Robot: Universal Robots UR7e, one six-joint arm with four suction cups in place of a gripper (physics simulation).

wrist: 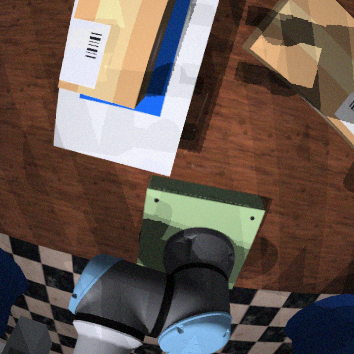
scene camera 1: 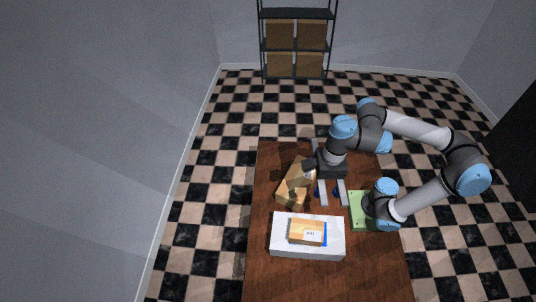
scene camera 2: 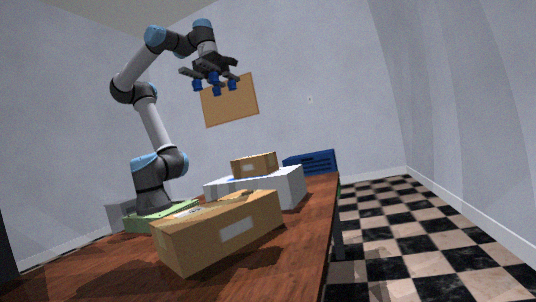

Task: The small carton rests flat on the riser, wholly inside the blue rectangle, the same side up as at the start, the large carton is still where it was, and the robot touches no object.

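Pixels of known places: hand at its tool point: (wrist: 163,242) (scene camera 2: 216,89); arm's base at its link origin: (wrist: 198,254) (scene camera 1: 373,205) (scene camera 2: 155,209).
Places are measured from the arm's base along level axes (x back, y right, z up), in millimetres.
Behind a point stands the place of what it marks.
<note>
The small carton (scene camera 1: 306,229) @(x -362, y -268, z 132 mm) (scene camera 2: 254,166) @(x -392, y -217, z 97 mm) (wrist: 117,55) @(x -340, y -249, z 133 mm) lies flat, label up, on the white riser (scene camera 1: 279,235) @(x -481, y -299, z 59 mm) (scene camera 2: 292,189) @(x -535, y -205, z 1 mm) (wrist: 120,140) @(x -208, y -221, z 60 mm). The blue rectangle (scene camera 1: 326,235) @(x -257, y -249, z 60 mm) (wrist: 152,107) @(x -275, y -193, z 60 mm) shows along two sides of it; its other sides are hidden, so I cannot tell whether the carton is wholly inside. The large carton (scene camera 1: 295,186) @(x -460, y 6, z 39 mm) (scene camera 2: 200,245) @(x -503, y 186, z -9 mm) (wrist: 322,55) @(x -455, y 8, z 39 mm) lies flat on the table, apart from the riser. My gripper (scene camera 1: 331,172) @(x -339, y -156, z 405 mm) (scene camera 2: 215,84) @(x -339, y -156, z 405 mm) is open, its four blue cups holding nothing, high above the table and touching neither carton. Two cups show at the wrist view's lower edges.
The arm's green base plate (scene camera 1: 356,215) @(x -97, y -80, z -1 mm) (scene camera 2: 135,224) @(x -10, y 103, z -26 mm) (wrist: 210,212) @(x -109, y -24, z -1 mm) is beside the riser on the brown table (scene camera 1: 295,282) @(x -356, y -479, z -60 mm) (wrist: 30,200) @(x 87, y -413, z -60 mm). A blue crate (scene camera 2: 312,162) is behind the riser in scene camera 2. A shelf rack (scene camera 1: 295,13) with boxes stands by the far wall.
</note>
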